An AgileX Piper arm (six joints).
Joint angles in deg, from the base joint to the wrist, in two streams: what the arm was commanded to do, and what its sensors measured. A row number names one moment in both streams.
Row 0, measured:
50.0, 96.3, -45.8, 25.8, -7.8, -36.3
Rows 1 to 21, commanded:
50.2, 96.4, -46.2, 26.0, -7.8, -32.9
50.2, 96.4, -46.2, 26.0, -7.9, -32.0
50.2, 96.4, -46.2, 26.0, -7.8, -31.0
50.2, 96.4, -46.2, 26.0, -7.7, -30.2
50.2, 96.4, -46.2, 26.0, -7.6, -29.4
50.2, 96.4, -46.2, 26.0, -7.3, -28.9
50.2, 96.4, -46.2, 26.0, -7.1, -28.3
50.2, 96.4, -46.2, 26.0, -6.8, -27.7
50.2, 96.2, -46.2, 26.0, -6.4, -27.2
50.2, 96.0, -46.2, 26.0, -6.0, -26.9
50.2, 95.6, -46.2, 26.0, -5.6, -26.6
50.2, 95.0, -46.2, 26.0, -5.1, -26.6
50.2, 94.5, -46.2, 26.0, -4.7, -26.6
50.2, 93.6, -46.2, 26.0, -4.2, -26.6
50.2, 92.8, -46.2, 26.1, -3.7, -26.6
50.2, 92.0, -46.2, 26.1, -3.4, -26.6
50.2, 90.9, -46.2, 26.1, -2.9, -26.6
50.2, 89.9, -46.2, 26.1, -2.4, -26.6
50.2, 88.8, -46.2, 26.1, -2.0, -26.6
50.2, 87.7, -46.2, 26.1, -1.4, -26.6
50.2, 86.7, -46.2, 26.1, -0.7, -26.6
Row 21, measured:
50.1, 91.2, -45.8, 26.0, -0.6, -27.0
